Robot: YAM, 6 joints.
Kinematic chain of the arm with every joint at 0, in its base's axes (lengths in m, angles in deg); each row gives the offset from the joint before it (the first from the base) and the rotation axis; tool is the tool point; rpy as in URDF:
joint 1: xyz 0 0 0.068 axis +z
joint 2: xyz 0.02 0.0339 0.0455 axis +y
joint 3: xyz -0.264 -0.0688 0 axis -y
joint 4: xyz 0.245 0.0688 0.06 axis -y
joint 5: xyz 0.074 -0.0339 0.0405 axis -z
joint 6: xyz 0.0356 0 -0.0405 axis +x
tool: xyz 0 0 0 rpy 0 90 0
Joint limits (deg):
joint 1: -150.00..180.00
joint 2: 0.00..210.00
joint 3: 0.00..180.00
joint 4: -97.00..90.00
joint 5: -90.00..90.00
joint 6: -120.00..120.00
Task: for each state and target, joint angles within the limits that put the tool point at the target. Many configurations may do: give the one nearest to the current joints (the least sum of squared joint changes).
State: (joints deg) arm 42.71 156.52 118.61 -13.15 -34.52 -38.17
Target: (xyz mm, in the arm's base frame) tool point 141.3 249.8 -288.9
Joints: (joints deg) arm 56.48 192.51 98.91 -16.73 -34.47 -38.17
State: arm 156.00 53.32 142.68 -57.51 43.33 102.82
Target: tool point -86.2 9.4 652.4
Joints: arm 180.00 74.11 142.13 -48.98 15.31 102.82
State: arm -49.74 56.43 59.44 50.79 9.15 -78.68
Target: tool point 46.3 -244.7 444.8
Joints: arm -77.46 66.27 57.12 48.78 12.86 -78.68
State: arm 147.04 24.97 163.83 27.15 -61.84 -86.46
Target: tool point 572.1 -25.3 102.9
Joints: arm 180.00 11.82 180.00 46.34 -45.29 -86.46
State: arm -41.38 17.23 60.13 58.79 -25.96 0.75
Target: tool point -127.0 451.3 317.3
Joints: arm -72.23 0.00 104.81 84.87 -28.09 0.75
